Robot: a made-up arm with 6 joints.
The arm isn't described. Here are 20 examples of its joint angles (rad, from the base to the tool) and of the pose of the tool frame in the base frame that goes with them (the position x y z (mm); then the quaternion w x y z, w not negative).
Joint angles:
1: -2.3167 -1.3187 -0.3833 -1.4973 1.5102 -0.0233
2: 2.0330 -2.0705 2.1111 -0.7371 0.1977 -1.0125
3: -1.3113 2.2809 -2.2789 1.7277 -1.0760 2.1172
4: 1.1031 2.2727 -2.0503 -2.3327 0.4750 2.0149
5: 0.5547 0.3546 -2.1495 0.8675 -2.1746 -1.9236
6: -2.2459 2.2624 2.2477 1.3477 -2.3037 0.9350
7: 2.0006 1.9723 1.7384 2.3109 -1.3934 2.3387
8: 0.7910 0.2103 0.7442 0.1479 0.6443 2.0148
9: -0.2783 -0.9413 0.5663 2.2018 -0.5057 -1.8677
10: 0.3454 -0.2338 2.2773 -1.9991 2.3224 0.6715
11: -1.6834 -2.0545 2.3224 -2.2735 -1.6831 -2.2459
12: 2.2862 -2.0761 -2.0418 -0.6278 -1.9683 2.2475
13: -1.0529 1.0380 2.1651 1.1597 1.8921 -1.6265
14: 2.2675 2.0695 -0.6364 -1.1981 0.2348 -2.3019
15: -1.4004 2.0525 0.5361 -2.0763 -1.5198 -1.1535
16: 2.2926 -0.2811 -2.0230 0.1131 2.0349 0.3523
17: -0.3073 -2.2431 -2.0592 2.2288 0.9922 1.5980
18: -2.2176 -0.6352 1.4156 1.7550 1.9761 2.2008
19: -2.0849 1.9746 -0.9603 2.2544 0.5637 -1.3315
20: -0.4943 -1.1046 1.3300 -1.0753 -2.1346 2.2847
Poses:
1: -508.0 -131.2 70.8 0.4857 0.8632 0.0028 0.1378
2: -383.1 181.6 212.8 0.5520 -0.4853 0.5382 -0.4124
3: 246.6 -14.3 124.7 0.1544 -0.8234 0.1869 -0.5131
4: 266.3 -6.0 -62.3 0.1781 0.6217 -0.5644 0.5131
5: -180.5 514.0 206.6 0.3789 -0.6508 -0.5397 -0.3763
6: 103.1 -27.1 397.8 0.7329 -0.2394 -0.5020 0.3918
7: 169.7 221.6 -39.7 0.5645 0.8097 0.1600 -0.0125
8: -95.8 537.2 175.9 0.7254 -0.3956 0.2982 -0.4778
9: -387.6 129.9 -186.3 0.0541 -0.2480 0.3501 -0.9017
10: -225.3 476.7 112.7 0.5126 0.0502 0.3819 -0.7674
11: -520.4 -276.9 60.1 0.2832 0.0771 -0.8917 0.3445
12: -396.5 110.7 -74.8 0.1010 0.0543 0.7840 -0.6101
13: 313.8 16.0 -77.6 0.1259 -0.3929 0.1191 -0.9031
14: 292.2 -8.8 276.6 0.6383 0.2260 -0.4730 0.5637
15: 241.4 -433.2 -52.2 0.7710 0.5897 -0.2239 0.0877
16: -270.6 -326.0 367.2 0.8256 -0.1178 0.5109 0.2083
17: -354.6 -254.4 137.1 0.5371 -0.6093 -0.3477 0.4684
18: -337.4 -422.6 -77.4 0.7817 -0.5659 -0.2619 0.0112
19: 154.4 -286.5 92.3 0.0766 -0.4507 -0.6918 0.5590
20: -437.9 33.5 -315.1 0.0703 -0.0363 0.8422 -0.5333
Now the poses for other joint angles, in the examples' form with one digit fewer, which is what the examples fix.
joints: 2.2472 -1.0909 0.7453 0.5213 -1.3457 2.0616
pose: -495 173 404 0.284 -0.049 -0.308 -0.907
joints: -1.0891 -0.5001 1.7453 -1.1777 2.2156 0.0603
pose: -392 -17 -453 0.676 -0.112 -0.409 -0.603
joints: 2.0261 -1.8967 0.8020 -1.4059 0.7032 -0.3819
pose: -335 264 25 0.551 0.634 -0.339 0.423
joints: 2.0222 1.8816 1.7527 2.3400 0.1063 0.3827
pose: 79 288 11 0.334 -0.653 -0.560 -0.385
